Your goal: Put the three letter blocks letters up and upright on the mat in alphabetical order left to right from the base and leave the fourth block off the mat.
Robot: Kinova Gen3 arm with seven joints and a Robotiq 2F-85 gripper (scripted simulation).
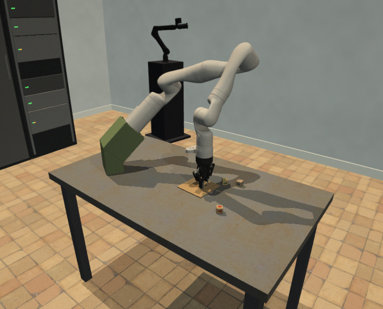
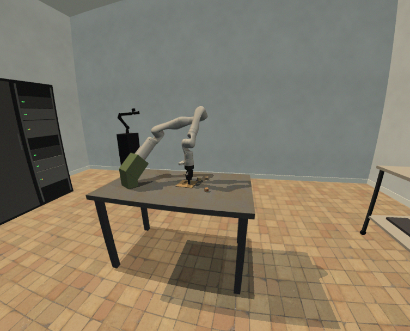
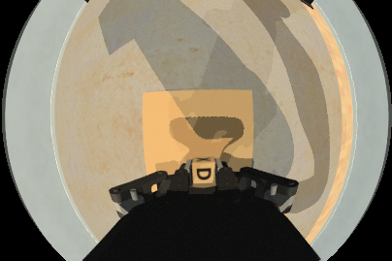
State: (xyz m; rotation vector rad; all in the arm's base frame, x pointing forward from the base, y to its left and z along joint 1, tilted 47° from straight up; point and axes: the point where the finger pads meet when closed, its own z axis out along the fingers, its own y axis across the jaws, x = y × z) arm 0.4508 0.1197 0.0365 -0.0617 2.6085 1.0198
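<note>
My gripper is now 20 mm past the tan mat, 20 mm above it and 10 mm to the left of it.
</note>
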